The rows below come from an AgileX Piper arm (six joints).
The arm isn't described. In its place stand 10 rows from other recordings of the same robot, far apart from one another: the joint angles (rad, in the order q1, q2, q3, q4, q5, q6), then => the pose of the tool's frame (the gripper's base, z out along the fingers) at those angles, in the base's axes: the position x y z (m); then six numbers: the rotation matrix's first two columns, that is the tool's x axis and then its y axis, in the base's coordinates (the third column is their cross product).
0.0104, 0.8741, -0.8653, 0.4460, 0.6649, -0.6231 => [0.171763 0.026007 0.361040 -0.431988 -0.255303 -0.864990 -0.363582 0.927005 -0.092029]
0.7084, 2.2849, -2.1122, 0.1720, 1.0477, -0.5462 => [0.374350 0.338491 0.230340 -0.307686 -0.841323 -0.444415 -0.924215 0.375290 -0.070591]
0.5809, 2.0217, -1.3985, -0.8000, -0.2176, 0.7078 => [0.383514 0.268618 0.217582 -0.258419 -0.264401 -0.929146 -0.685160 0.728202 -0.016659]
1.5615, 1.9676, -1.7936, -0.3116, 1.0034, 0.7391 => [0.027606 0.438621 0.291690 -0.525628 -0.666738 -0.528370 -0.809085 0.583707 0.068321]
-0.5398, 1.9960, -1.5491, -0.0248, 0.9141, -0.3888 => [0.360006 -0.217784 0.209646 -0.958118 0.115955 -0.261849 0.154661 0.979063 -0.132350]
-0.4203, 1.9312, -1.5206, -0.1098, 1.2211, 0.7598 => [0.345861 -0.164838 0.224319 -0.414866 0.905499 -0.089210 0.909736 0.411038 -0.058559]
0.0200, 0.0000, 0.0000, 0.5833, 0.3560, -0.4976 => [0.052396 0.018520 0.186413 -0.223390 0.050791 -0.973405 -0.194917 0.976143 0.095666]
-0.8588, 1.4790, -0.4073, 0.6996, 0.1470, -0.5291 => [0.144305 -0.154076 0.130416 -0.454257 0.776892 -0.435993 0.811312 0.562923 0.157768]
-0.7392, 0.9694, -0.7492, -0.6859, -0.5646, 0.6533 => [0.172056 -0.115118 0.393395 0.253258 -0.169358 -0.952459 0.384519 0.921064 -0.061533]
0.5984, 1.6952, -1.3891, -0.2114, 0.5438, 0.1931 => [0.326904 0.210923 0.303590 -0.570512 -0.375164 -0.730594 -0.488016 0.870348 -0.065843]
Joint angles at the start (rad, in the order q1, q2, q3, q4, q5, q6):
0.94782 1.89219 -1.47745 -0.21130 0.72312 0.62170
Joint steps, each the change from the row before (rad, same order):
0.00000 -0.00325 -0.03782 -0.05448 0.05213 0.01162
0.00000 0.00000 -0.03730 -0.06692 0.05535 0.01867
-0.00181 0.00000 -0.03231 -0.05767 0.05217 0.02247
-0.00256 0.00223 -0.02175 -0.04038 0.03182 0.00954
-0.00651 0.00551 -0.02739 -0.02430 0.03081 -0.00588
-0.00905 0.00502 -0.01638 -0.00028 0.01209 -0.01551
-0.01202 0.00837 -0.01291 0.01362 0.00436 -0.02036
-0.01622 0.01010 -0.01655 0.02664 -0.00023 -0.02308
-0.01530 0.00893 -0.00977 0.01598 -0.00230 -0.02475
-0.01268 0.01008 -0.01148 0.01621 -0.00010 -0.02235
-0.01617 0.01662 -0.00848 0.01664 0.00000 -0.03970
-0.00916 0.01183 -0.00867 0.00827 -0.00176 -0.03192
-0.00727 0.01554 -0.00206 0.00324 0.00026 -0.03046
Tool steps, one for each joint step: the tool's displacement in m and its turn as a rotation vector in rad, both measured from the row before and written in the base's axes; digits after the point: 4 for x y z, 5 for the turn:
0.0038 -0.0018 0.0109 -0.03536 -0.03598 -0.00518
0.0045 -0.0026 0.0099 -0.04430 -0.04171 -0.01384
0.0044 -0.0034 0.0088 -0.03755 -0.03421 -0.02530
0.0037 -0.0024 0.0054 -0.02751 -0.02665 -0.01461
0.0047 -0.0021 0.0054 -0.02354 -0.01871 -0.01015
0.0039 -0.0016 0.0023 -0.00890 -0.00352 -0.00154
0.0044 -0.0012 -0.0003 -0.00284 0.00721 0.00063
0.0055 -0.0011 -0.0003 0.00888 0.01333 -0.00121
0.0054 -0.0018 -0.0013 -0.00097 0.00688 0.00373
0.0047 -0.0010 -0.0014 -0.00045 0.00804 0.00357
0.0063 -0.0016 -0.0051 -0.01615 0.01194 0.01467
0.0042 -0.0004 -0.0028 -0.01201 0.00263 0.01718
0.0037 -0.0003 -0.0063 -0.02350 0.00732 0.01806

